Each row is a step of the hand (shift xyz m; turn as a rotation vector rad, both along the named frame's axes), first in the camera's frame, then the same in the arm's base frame.
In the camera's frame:
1: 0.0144 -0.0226 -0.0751 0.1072 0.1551 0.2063
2: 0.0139 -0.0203 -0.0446 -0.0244 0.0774 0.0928
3: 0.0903 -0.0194 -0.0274 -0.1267 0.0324 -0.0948
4: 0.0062 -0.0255 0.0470 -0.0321 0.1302 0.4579
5: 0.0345 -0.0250 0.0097 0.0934 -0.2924 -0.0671
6: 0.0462 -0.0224 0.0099 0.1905 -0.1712 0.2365
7: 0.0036 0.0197 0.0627 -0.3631 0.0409 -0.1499
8: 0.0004 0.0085 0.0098 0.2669 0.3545 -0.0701
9: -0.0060 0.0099 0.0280 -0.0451 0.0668 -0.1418
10: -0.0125 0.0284 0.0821 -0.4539 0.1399 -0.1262
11: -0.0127 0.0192 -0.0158 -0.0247 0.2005 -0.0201
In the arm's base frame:
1: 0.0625 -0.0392 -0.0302 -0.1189 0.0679 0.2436
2: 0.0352 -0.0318 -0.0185 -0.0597 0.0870 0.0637
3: 0.0293 -0.0820 0.0413 0.0834 0.0945 -0.1010
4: -0.0519 -0.0134 0.0047 -0.3770 0.1946 0.2183
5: -0.0139 -0.0397 0.0118 -0.0351 -0.2784 -0.1414
6: -0.0117 -0.0462 0.0216 -0.2574 -0.2090 0.1077
7: -0.0499 0.0223 0.0366 0.1078 0.2571 -0.2797
8: -0.0058 0.0073 0.0090 0.2294 0.0419 0.3840
9: -0.0228 0.0161 0.0117 0.1496 0.0520 -0.0388
10: -0.0666 0.0431 0.0376 0.1114 0.3933 -0.2728
11: 0.0201 0.0193 -0.0023 0.0898 0.1512 0.1015

